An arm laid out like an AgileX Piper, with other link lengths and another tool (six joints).
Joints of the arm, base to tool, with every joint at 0 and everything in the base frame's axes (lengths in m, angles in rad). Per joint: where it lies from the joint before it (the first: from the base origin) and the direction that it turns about. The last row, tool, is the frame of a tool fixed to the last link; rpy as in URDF.
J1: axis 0 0 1 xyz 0 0 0.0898
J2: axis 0 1 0 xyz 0 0 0
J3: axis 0 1 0 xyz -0.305 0 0.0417
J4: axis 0.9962 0 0.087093 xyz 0.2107 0 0.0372
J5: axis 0 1 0 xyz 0 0 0
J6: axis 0.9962 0 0.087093 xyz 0.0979 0 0.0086
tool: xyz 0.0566 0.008 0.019 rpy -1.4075 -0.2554 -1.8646
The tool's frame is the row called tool.
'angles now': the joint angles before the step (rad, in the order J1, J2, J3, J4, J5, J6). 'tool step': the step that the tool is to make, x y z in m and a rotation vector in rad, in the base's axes. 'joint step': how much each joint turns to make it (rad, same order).
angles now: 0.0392, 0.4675, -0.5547, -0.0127, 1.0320, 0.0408
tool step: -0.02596, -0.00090, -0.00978, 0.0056, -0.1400, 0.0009
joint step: 0.0000, -0.2047, 0.0635, 0.0008, 0.0011, -0.0010
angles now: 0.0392, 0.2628, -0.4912, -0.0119, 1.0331, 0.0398
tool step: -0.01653, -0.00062, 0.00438, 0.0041, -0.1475, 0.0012
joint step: -0.0001, -0.1472, 0.0020, 0.0000, -0.0023, -0.0021
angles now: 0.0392, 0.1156, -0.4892, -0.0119, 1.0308, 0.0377
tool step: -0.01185, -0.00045, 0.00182, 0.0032, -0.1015, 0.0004
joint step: -0.0001, -0.1015, 0.0000, 0.0000, 0.0000, -0.0009
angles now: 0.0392, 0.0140, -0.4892, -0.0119, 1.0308, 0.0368
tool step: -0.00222, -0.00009, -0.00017, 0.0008, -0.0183, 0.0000
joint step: 0.0001, -0.0196, 0.0012, 0.0000, 0.0001, 0.0001
